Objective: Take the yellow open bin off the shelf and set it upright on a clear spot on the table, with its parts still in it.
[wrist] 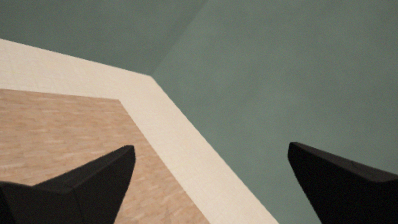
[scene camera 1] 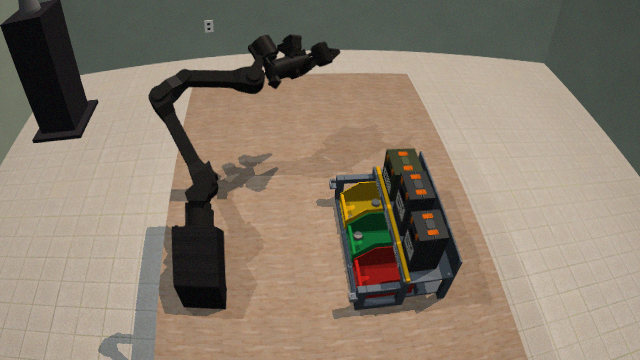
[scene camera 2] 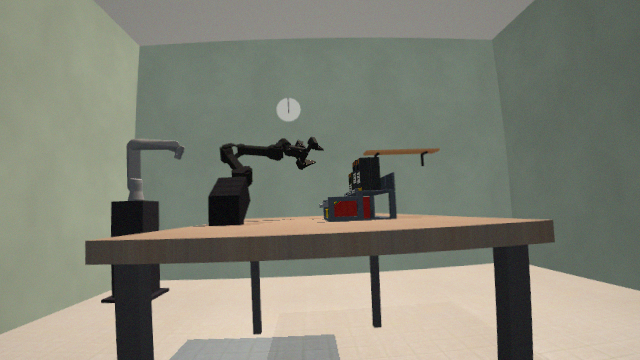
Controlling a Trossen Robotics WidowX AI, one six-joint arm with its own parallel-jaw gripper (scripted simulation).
Observation:
I see my gripper, a yellow bin, a red bin and a green bin.
My gripper shows as well in the wrist view.

